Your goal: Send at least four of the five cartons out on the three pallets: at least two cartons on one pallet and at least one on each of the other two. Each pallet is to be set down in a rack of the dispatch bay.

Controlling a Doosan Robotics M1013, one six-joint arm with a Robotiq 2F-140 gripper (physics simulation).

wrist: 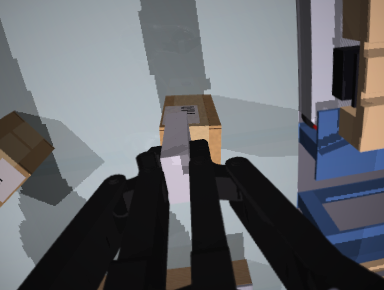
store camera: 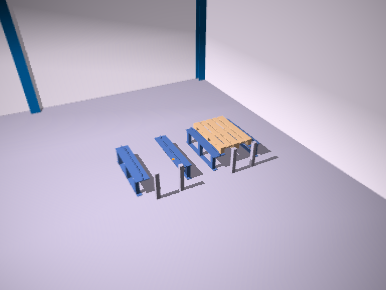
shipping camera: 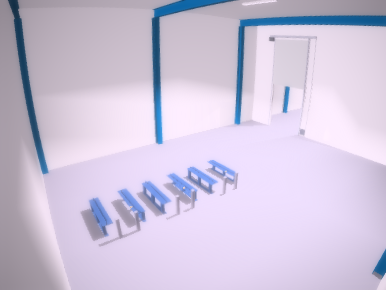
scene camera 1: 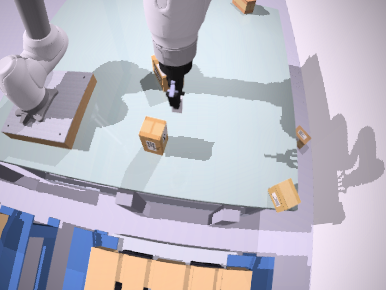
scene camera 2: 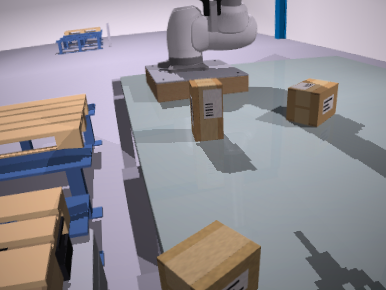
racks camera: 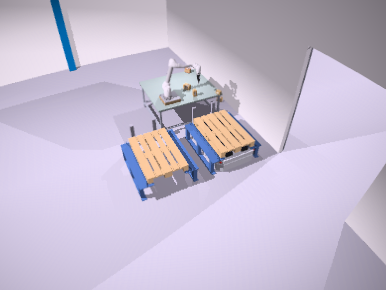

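Where they show: gripper, fingertip midpoint: (wrist: 179, 131) (scene camera 1: 177, 110) (scene camera 2: 212, 31) (racks camera: 198, 83); arm's base, origin of the base link: (scene camera 1: 36, 103) (scene camera 2: 185, 67) (racks camera: 168, 97).
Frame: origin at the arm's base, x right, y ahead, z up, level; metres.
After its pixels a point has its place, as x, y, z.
The gripper (scene camera 1: 176, 106) @(0.028, 0.717, 0.220) (racks camera: 198, 80) @(0.028, 0.717, 0.220) (wrist: 177, 125) @(0.028, 0.717, 0.220) is shut and empty, high above the table. An upright carton (scene camera 1: 152, 132) @(0.053, 0.630, 0.078) (scene camera 2: 206, 112) @(0.042, 0.665, 0.005) (wrist: 205, 137) @(0.055, 0.648, 0.078) stands below it, partly hidden by the pads in the wrist view. A second carton (scene camera 1: 158, 72) @(-0.270, 0.549, 0.016) (scene camera 2: 312, 102) @(-0.283, 0.646, -0.004) (wrist: 17, 145) @(-0.263, 0.620, -0.008) is partly hidden by the gripper in scene camera 1. A third carton (scene camera 1: 285, 194) @(0.149, 1.168, 0.002) (scene camera 2: 210, 255) @(0.145, 1.187, 0.002) is at the table's near corner, a fourth (scene camera 1: 244, 6) @(-1.035, 0.890, -0.025) (racks camera: 188, 70) @(-1.044, 0.879, 0.000) at the far side. A small carton (scene camera 1: 302, 136) @(-0.565, 1.613, -0.726) shows just outside the table edge; its support is unclear. Two pallets (racks camera: 175, 149) @(1.321, -0.283, -0.336) (racks camera: 239, 128) @(1.216, 1.189, -0.316) bear no cartons; the third pallet (store camera: 237, 129) @(2.006, -10.811, -0.337) is bare too.
A grey vehicle (racks camera: 237, 162) @(1.783, 0.887, -0.695) is under the right pallet, between blue rack rails (racks camera: 202, 145) @(1.262, 0.318, -0.481) near the table. Several blue dispatch rack rails (shipping camera: 100, 212) @(-0.031, 12.755, -0.479) (shipping camera: 202, 176) @(0.262, 9.403, -0.481) with grey posts (shipping camera: 193, 199) @(-0.633, 10.291, -0.518) hold no pallet. The robot base (scene camera 1: 55, 112) @(0.026, 0.135, 0.000) stands on the table (scene camera 1: 235, 165) @(0.047, 0.965, -0.078).
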